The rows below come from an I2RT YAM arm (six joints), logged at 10 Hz.
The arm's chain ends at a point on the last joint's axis. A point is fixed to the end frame.
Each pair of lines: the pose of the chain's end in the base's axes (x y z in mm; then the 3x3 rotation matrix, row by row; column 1 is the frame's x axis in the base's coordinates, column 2 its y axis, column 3 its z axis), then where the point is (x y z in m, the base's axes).
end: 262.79, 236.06, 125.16; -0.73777, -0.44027, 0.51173; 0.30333, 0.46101, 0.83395; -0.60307, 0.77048, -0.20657
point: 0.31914 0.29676 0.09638
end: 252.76, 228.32, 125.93; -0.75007, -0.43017, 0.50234; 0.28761, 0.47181, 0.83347; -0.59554, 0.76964, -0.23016
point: 0.30818 0.28887 0.09511
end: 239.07, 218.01, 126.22; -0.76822, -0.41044, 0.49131; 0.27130, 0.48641, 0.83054; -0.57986, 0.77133, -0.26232
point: 0.29328 0.27812 0.09253
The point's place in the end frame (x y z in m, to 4 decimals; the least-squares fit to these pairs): -0.0058 -0.0190 0.0854
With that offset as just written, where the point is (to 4 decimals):
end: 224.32, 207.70, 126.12; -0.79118, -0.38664, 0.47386; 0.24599, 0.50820, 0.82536; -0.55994, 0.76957, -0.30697
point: 0.2767 0.2671 0.0885
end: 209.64, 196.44, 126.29; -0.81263, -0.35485, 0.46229; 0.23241, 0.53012, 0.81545; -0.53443, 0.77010, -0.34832
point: 0.2606 0.2547 0.0850
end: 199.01, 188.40, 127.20; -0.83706, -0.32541, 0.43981; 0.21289, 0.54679, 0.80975; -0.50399, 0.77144, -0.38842
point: 0.2476 0.2459 0.0823
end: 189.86, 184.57, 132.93; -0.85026, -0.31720, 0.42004; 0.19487, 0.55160, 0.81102; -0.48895, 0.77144, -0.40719
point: 0.2367 0.2422 0.0863
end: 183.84, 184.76, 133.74; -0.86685, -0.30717, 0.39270; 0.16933, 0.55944, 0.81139; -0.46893, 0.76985, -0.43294
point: 0.2282 0.2424 0.0849
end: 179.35, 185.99, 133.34; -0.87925, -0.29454, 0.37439; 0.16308, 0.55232, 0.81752; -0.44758, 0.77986, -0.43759
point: 0.2220 0.2444 0.0837
